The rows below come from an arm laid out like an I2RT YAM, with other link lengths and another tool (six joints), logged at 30 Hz.
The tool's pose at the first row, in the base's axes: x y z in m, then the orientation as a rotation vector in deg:
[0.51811, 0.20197, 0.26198, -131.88, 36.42, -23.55]
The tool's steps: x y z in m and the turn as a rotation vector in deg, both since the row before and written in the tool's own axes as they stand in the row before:
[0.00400, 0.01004, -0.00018, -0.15, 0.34, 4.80]
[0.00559, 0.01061, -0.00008, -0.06, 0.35, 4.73]
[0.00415, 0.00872, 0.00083, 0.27, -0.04, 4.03]
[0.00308, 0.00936, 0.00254, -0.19, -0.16, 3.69]
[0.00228, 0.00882, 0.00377, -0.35, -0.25, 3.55]
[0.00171, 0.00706, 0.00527, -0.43, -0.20, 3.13]
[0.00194, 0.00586, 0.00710, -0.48, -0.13, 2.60]
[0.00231, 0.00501, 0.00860, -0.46, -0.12, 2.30]
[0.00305, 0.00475, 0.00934, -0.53, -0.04, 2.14]
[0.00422, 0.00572, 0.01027, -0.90, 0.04, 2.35]
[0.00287, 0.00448, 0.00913, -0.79, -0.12, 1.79]
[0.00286, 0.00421, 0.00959, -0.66, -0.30, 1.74]
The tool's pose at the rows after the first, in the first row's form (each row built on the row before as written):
[0.51808, 0.19333, 0.25548, -129.96, 42.01, -21.64]
[0.51831, 0.18371, 0.24833, -127.81, 47.41, -19.78]
[0.51784, 0.17679, 0.24156, -125.55, 51.65, -17.91]
[0.51649, 0.17151, 0.23297, -123.77, 55.55, -15.88]
[0.51490, 0.16803, 0.22388, -122.11, 59.25, -13.74]
[0.51418, 0.16680, 0.21502, -120.67, 62.52, -11.81]
[0.51483, 0.16705, 0.20564, -119.53, 65.27, -10.18]
[0.51664, 0.16825, 0.19566, -118.51, 67.69, -8.71]
[0.51912, 0.16944, 0.18510, -117.62, 70.00, -7.35]
[0.52167, 0.16999, 0.17289, -116.88, 72.66, -5.75]
[0.52358, 0.17139, 0.16259, -116.34, 74.62, -4.30]
[0.52561, 0.17315, 0.15207, -115.66, 76.37, -2.77]

